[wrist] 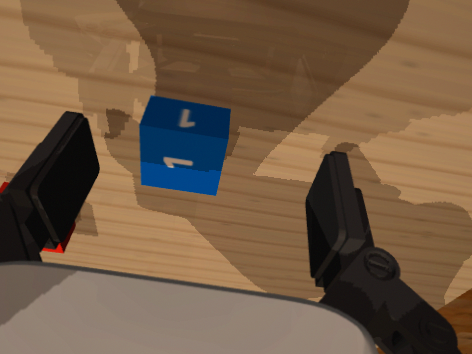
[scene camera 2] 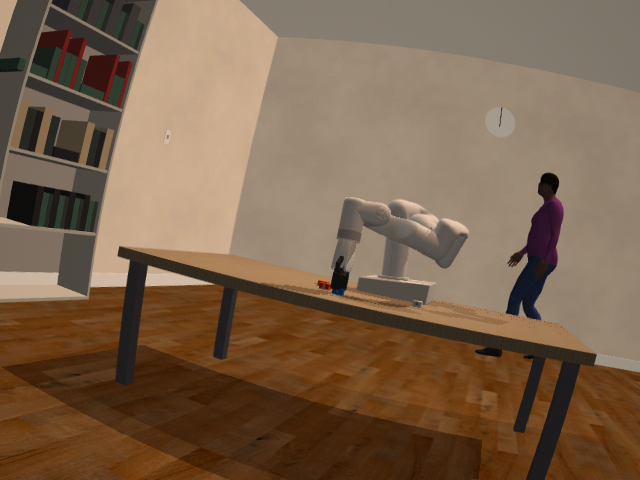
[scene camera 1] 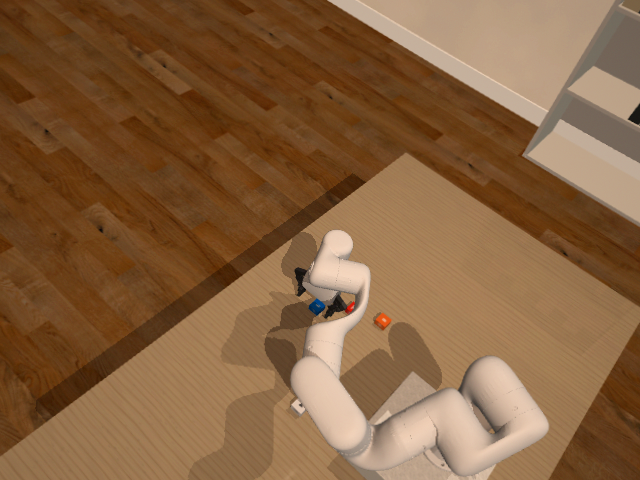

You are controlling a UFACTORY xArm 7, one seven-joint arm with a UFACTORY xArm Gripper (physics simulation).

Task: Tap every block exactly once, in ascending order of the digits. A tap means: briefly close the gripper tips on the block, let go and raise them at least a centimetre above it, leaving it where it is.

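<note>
A blue block (scene camera 1: 316,306) (scene camera 2: 338,292) (wrist: 182,150) marked 1 sits on the table. My gripper (scene camera 1: 313,304) (wrist: 205,158) is open and empty, low over the table. In the wrist view the blue block shows between the two fingers, closer to the left one and apart from both. In scene camera 2 the dark gripper (scene camera 2: 339,283) overlaps the block's top. A red block (scene camera 1: 350,307) (wrist: 61,246) is mostly hidden behind the left finger in the wrist view. An orange block (scene camera 1: 382,320) and a white block (scene camera 1: 298,406) (scene camera 2: 417,303) stand apart; their digits are not legible.
The red block stands close outside one finger. The arm's white links (scene camera 1: 330,403) pass over the table (scene camera 1: 465,248) and partly cover the white block in scene camera 1. The arm's base stands on a pale plinth (scene camera 2: 392,288). A bookshelf (scene camera 2: 77,250) and a person (scene camera 2: 545,232) are beyond the table.
</note>
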